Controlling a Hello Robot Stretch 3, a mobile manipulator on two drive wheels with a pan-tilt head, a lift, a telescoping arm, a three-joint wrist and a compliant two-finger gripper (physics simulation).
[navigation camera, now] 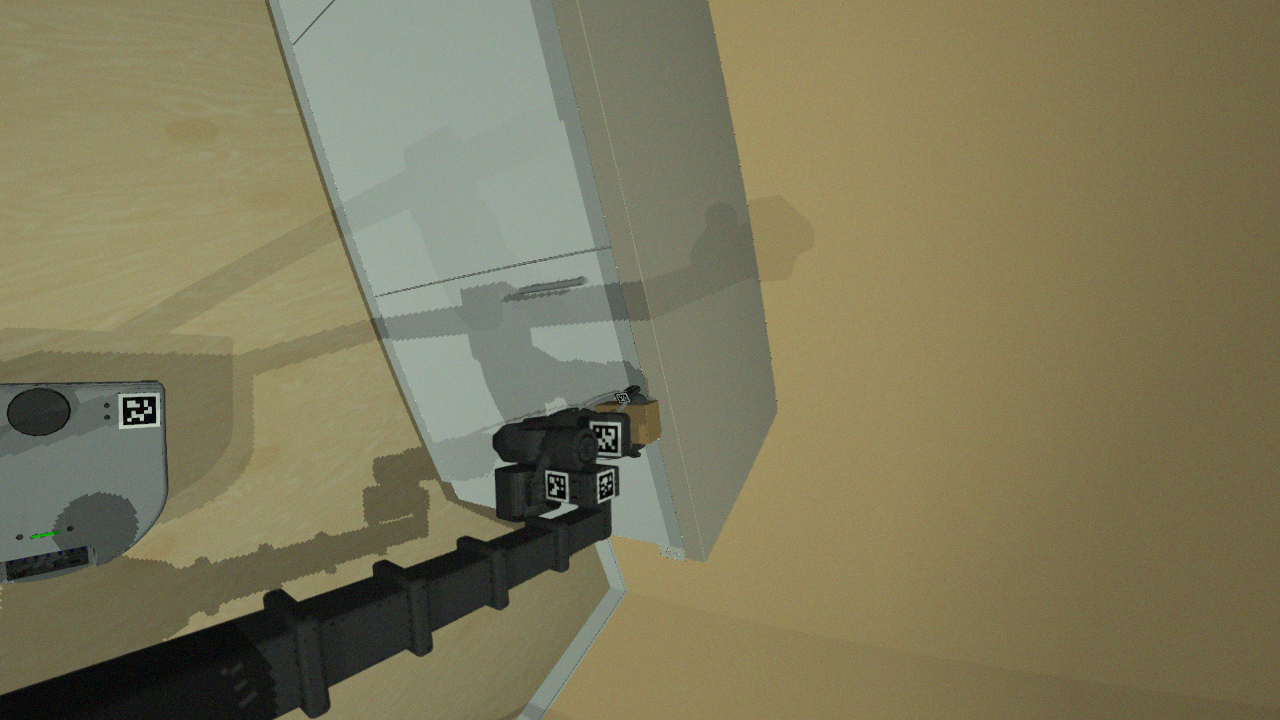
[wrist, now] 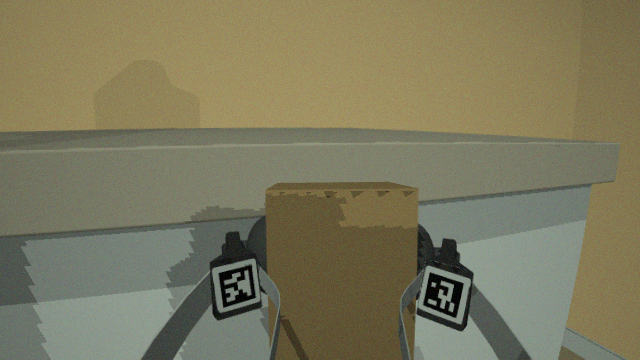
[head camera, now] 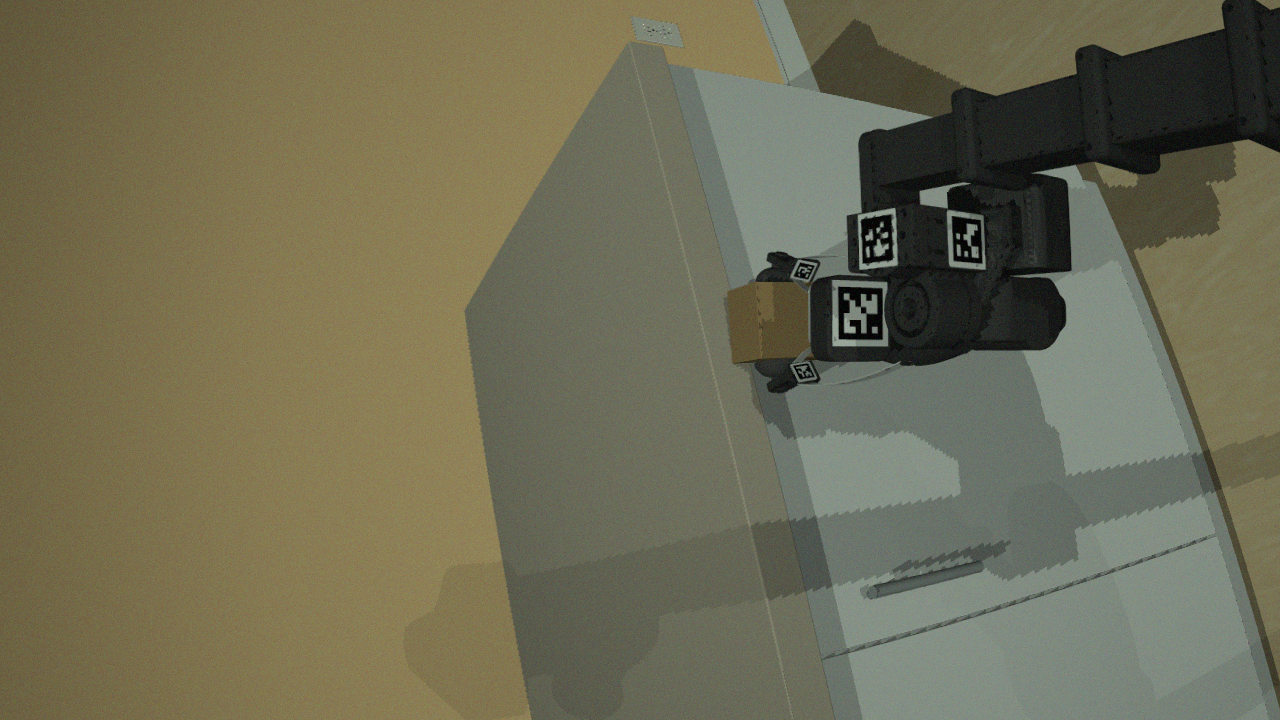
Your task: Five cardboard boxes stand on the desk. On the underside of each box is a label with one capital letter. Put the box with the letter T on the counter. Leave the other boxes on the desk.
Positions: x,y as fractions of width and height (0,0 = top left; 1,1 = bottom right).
Note:
I see my gripper (head camera: 0.60,0.45) and a grey counter (head camera: 0.79,0.73).
My gripper shows as well in the wrist view (wrist: 0.53,0.68). The grey counter is seen too in the navigation camera view (navigation camera: 0.42,0.29) and in the wrist view (wrist: 0.18,0.63).

